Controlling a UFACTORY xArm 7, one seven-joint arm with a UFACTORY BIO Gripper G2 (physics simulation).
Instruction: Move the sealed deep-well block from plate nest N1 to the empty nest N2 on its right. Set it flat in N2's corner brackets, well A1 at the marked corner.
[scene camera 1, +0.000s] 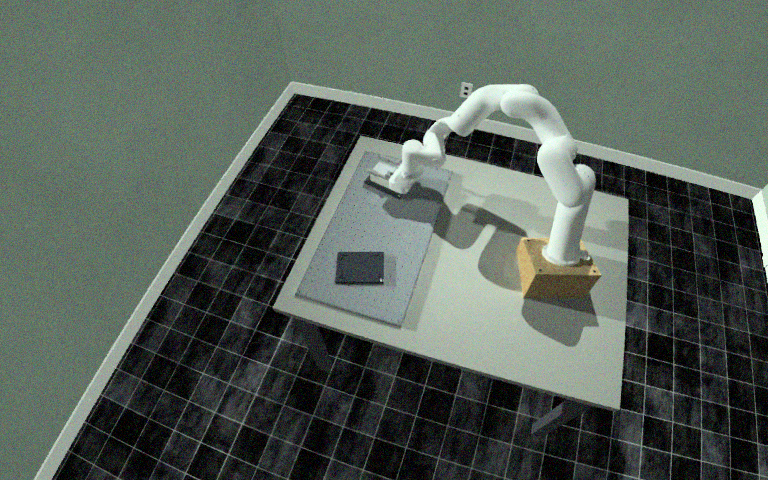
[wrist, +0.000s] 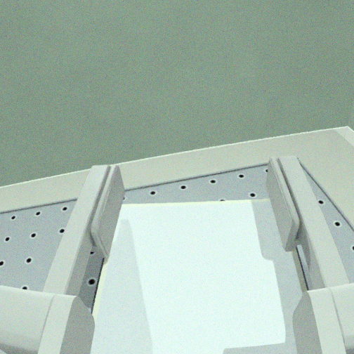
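Pixels of known places: hand at its tool point: (scene camera 1: 378, 165); arm's base at its link origin: (scene camera 1: 560, 255).
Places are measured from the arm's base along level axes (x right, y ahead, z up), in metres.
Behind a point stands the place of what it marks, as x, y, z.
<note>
The white-topped deep-well block (scene camera 1: 382, 169) @(0.102, 0.725, -0.052) (wrist: 200, 280) sits in the far dark nest (scene camera 1: 370, 183) @(0.049, 0.751, -0.094), partly hidden by the gripper. The other nest (scene camera 1: 360, 267) @(-0.297, 0.596, -0.094) is dark and empty, nearer the camera, with a small white mark at one corner. My gripper (scene camera 1: 386, 174) (wrist: 195, 200) is tilted over the block. It is shut to its narrow stand, which still leaves a wide gap between the finger pads, and it grips nothing. In the wrist view the pads overlap the block's two side edges; their height against its top is hard to tell. Well A1 cannot be made out.
Both nests lie on a grey perforated board (scene camera 1: 351, 226) @(-0.156, 0.717, -0.106) (wrist: 35, 250) on a pale table (scene camera 1: 470, 316) @(-0.281, 0.193, -0.119). The arm stands on an orange base block (scene camera 1: 560, 283) @(-0.095, -0.030, -0.013) at the right. The table's far edge and the green wall (wrist: 175, 75) show beyond the fingers.
</note>
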